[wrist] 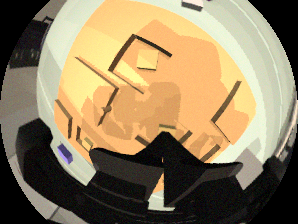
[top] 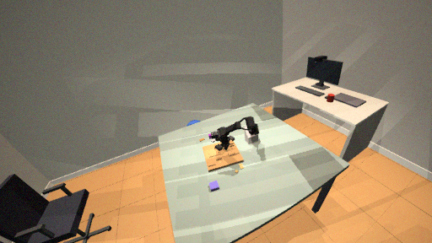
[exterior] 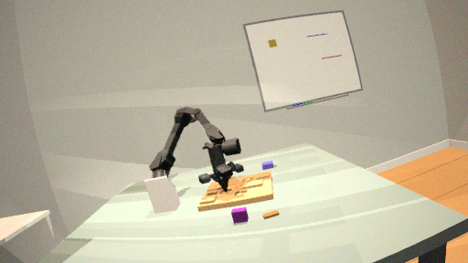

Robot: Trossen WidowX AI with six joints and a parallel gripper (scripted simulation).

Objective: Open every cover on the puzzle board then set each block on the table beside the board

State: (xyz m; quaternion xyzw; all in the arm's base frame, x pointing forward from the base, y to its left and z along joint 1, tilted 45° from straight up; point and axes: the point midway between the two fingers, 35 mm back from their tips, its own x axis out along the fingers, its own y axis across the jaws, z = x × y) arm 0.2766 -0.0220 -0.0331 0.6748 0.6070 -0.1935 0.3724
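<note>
The wooden puzzle board lies 50 mm ahead of my gripper tip. Also, from my gripper tip: violet block (270 mm ahead, 250 mm to the left); then small yellow piece (220 mm to the left, 20 mm below).
</note>
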